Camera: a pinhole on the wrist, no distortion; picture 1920 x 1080 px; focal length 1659.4 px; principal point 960.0 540.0 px. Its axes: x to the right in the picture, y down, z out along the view. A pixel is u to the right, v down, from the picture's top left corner.
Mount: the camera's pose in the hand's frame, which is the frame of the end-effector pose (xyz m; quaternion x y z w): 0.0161 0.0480 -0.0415 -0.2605 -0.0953 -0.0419 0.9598
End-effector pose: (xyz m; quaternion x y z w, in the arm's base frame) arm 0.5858 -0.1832 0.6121 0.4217 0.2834 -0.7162 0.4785
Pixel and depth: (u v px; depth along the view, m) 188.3 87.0 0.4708
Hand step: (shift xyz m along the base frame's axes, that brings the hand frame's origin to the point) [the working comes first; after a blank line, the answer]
In the camera's frame: -0.2189 -0.1285 0.4708

0.0988 -0.2439 0.4355
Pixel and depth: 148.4 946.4 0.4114
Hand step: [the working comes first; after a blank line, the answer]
In the camera's frame: -0.2012 0.1008 0.4114

0.2953 -0.2038 0.3083
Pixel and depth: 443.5 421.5 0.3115
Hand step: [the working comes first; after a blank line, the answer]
In the camera's frame: -0.0970 -0.0222 0.3115

0.1294 -0.1862 0.2180
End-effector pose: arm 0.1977 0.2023 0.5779 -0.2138 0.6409 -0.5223 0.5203
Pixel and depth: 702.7 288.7 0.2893
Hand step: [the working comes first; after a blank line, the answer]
In the camera's frame: -0.0449 -0.0438 0.2893

0.2641 0.0267 -0.0872
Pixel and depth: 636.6 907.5 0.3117
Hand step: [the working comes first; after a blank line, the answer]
In the camera's frame: -0.0607 0.0690 0.3117

0.2597 0.0877 -0.1859
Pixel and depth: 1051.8 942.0 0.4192
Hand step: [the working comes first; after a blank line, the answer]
In the camera's frame: 0.0232 0.1016 0.4192

0.3380 0.0191 -0.2799
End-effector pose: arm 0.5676 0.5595 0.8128 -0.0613 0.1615 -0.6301 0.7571
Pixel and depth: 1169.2 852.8 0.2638
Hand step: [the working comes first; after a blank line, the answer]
In the camera's frame: 0.0333 0.0497 0.2638

0.2638 0.0140 0.0858
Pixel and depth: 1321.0 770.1 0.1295
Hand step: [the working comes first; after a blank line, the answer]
In the camera's frame: 0.0282 0.0180 0.1295

0.1447 -0.0062 0.0189
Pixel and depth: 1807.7 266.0 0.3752
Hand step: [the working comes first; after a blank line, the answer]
In the camera's frame: 0.1917 -0.0620 0.3752

0.2996 -0.1342 0.2493
